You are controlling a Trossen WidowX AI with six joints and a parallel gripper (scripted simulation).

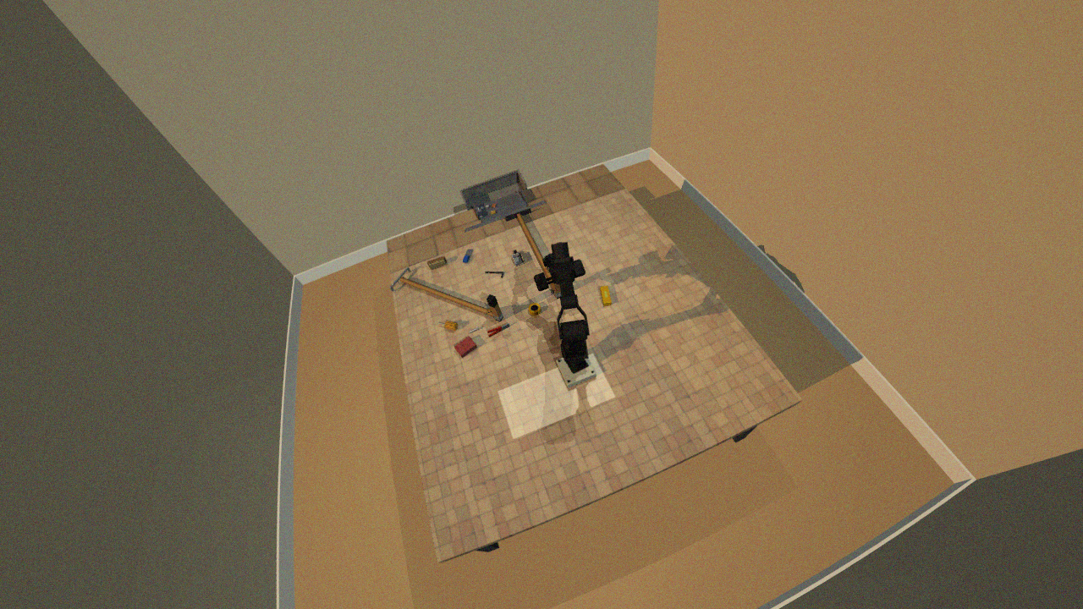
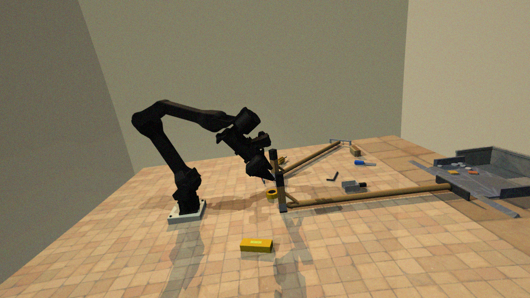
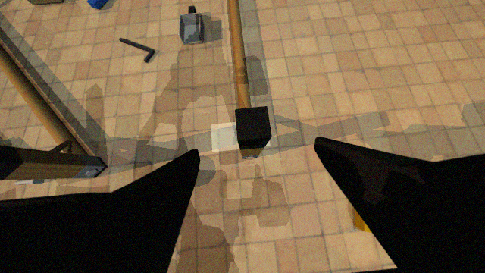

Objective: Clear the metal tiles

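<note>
Right now my gripper tip is 13 cm above the yellow tape roll and 12 cm to the right of it. The rest, counted from my gripper tip: red screwdriver (28 cm to the left, 13 cm below, 2 cm behind); then yellow block (16 cm to the right, 13 cm below, 9 cm behind); then small grey box (32 cm ahead, 14 cm below, 6 cm to the left).
</note>
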